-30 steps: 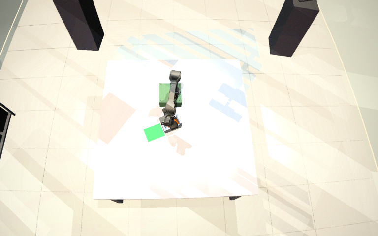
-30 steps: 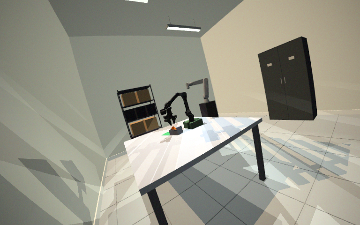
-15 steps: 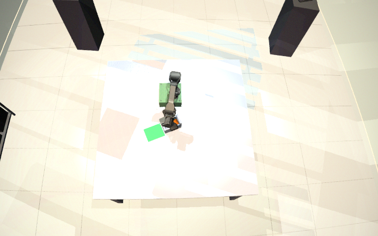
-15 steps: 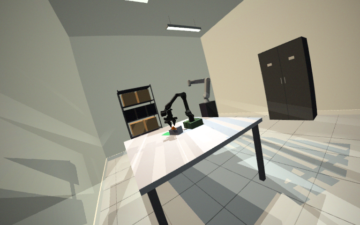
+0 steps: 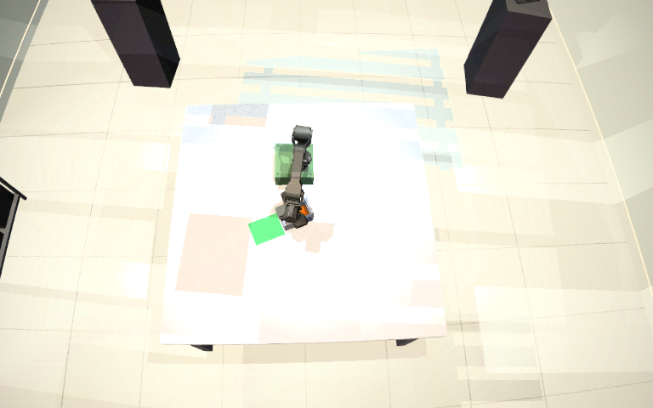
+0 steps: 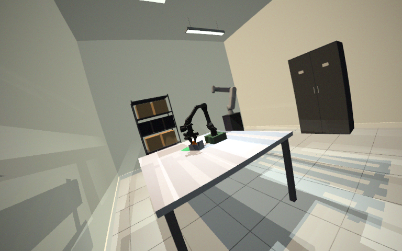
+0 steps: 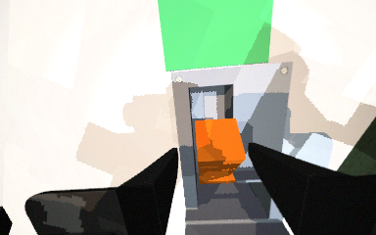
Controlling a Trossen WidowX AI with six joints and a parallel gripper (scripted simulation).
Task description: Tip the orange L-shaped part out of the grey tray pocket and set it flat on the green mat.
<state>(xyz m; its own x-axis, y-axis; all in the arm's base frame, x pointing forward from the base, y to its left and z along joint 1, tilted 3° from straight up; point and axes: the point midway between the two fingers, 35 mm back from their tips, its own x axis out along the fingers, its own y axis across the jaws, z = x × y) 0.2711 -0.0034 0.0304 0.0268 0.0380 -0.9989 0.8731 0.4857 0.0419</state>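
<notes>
My gripper tip is now 3 cm past the orange part, 3 cm above it and 2 cm to the right of it. From my gripper tip the other things lie so: green mat (13 cm to the right, 9 cm below, 5 cm ahead).
</notes>
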